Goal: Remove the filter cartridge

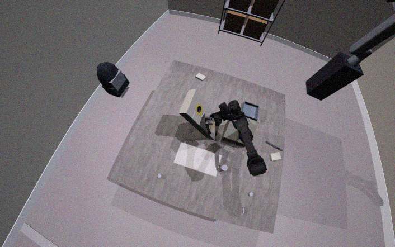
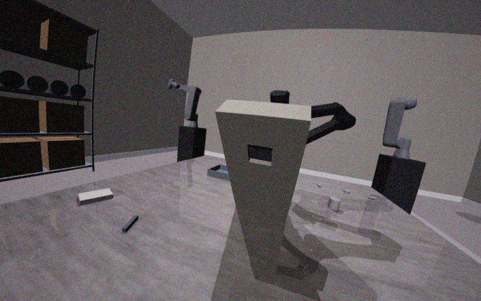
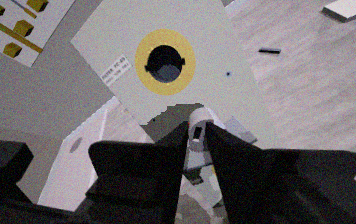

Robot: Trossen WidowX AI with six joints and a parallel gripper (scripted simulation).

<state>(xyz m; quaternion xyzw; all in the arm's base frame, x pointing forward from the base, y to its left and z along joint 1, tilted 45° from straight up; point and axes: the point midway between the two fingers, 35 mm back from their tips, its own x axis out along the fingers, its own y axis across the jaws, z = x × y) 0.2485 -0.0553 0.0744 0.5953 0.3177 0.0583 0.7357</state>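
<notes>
Now: the round filter cartridge 1 cm ahead of my gripper tip and 3 cm below it. The rest, counted from my gripper tip: tray: 33 cm behind, 30 cm to the right, 22 cm below; then service panel: 5 cm ahead, 5 cm below.
</notes>
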